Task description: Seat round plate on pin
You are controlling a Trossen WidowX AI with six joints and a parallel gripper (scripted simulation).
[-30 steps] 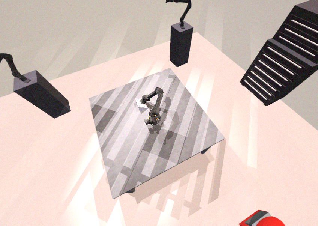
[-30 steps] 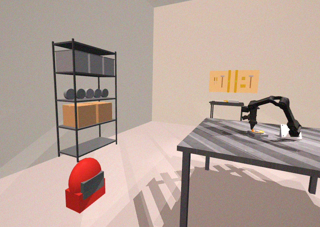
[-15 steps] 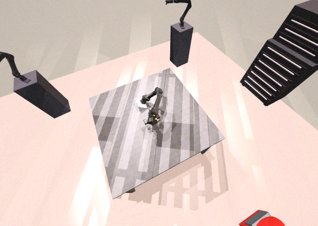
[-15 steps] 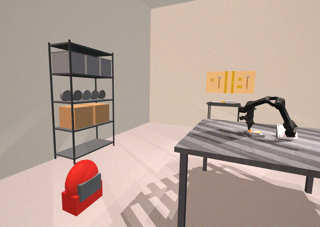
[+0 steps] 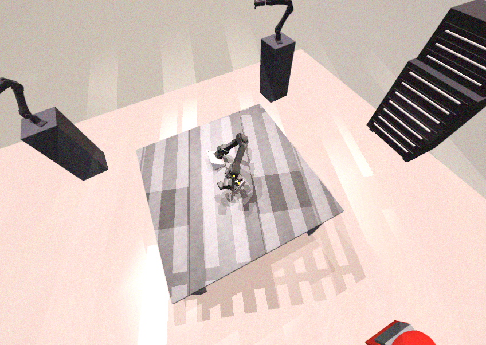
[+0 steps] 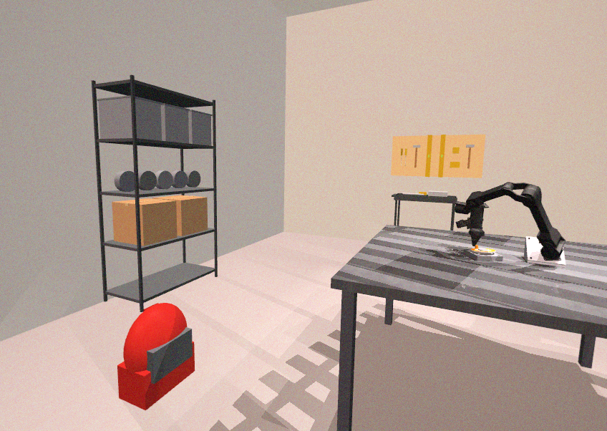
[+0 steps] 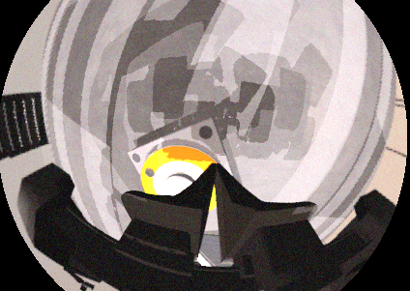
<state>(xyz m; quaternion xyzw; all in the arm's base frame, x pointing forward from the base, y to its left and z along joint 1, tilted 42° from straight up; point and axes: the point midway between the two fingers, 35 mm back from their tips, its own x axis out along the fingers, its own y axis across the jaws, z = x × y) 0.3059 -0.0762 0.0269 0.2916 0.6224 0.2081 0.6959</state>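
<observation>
The base lies 4 cm to the left of my gripper tip, 4 cm behind it and 2 cm below it.
</observation>
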